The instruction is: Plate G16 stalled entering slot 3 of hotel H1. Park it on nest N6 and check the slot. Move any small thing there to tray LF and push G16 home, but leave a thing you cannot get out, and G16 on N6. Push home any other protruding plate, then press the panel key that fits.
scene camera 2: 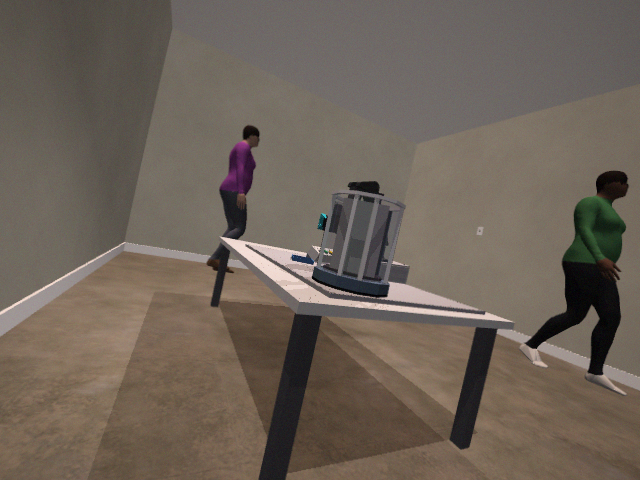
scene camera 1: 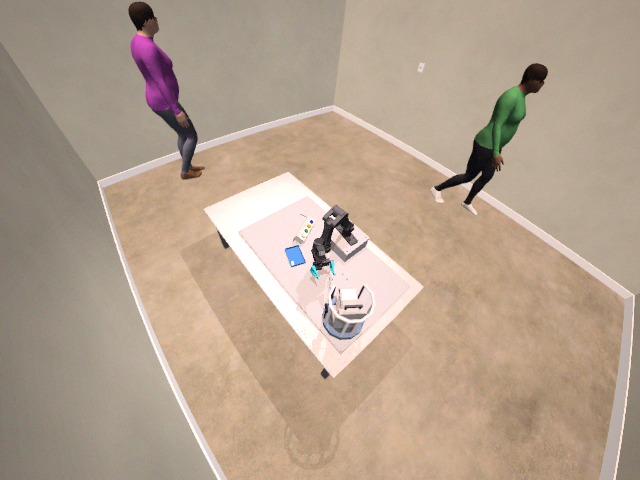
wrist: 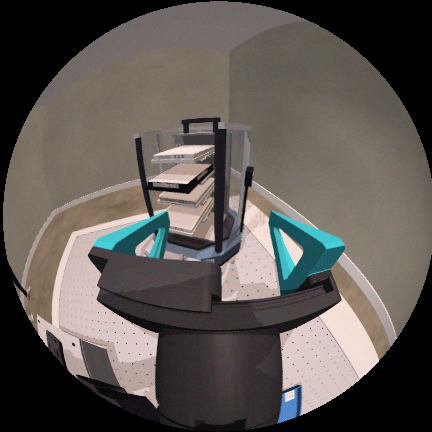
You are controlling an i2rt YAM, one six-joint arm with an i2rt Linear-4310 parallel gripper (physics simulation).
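Frame: origin at the arm's base, x right, y ahead, z up, level; metres.
Where they show: gripper, fingertip midpoint: [scene camera 2: 337,223] [scene camera 1: 326,276] [wrist: 218,216]; arm's base at its link origin: [scene camera 1: 346,234].
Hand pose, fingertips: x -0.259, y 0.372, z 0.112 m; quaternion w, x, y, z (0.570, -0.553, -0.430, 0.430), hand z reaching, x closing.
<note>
Things, the pixels of their centre, and the offset from my fingertips. "spot": a spot on its surface instead. Level surfaces: height alone.
- round-caged rack at the middle of its body: [wrist: 195,183] [scene camera 2: 358,240] [scene camera 1: 346,309] dy +0.001, dx -0.209, dz -0.050 m
- top plate at the middle of its body: [wrist: 187,151] [scene camera 1: 349,299] dy -0.014, dx -0.189, dz +0.031 m
- dark-edged plate at the middle of its body: [wrist: 182,174] dy -0.026, dx -0.168, dz -0.010 m
- pale fixture at a spot on its surface: [wrist: 145,248] spot: dy -0.157, dx -0.180, dz -0.205 m
- key panel at the middle of its body: [scene camera 2: 324,255] [scene camera 1: 304,229] dy -0.159, dx +0.484, dz -0.163 m
- blue tray at the middle of its body: [scene camera 2: 302,259] [scene camera 1: 295,255] dy +0.012, dx +0.335, dz -0.196 m
- black handle at a spot on its surface: [wrist: 201,120] spot: dy +0.022, dx -0.238, dz +0.098 m
- perforated mat at its surface level: dz -0.204 m
- white table at its surface level: dz -0.217 m
Hotel H1 appears as a round-caged rack [scene camera 1: 343,334] [scene camera 2: 351,283] [wrist: 220,190] on a blue base. In the wrist view, its open side shows a top plate [wrist: 184,151], a dark-edged plate [wrist: 182,175] reaching farther out, and lower plates [wrist: 186,198] [wrist: 187,216]. Their labels are too small to read. My gripper [scene camera 1: 325,275] [wrist: 218,216] is open and empty, apart from the plates, facing them. A pale fixture [wrist: 145,248] is partly hidden behind the left finger; I cannot tell whether it is N6. The key panel [scene camera 1: 301,237] has coloured keys. A blue tray [scene camera 1: 295,255] [wrist: 289,407] has an unreadable label.
The hotel has a dark upright post at the open side and a black handle [wrist: 201,120] on top. The arm base box [scene camera 1: 352,250] is beside the perforated mat [scene camera 1: 268,227] on the white table [scene camera 1: 258,196]. Two people [scene camera 1: 157,77] [scene camera 1: 501,124] are beyond the table.
</note>
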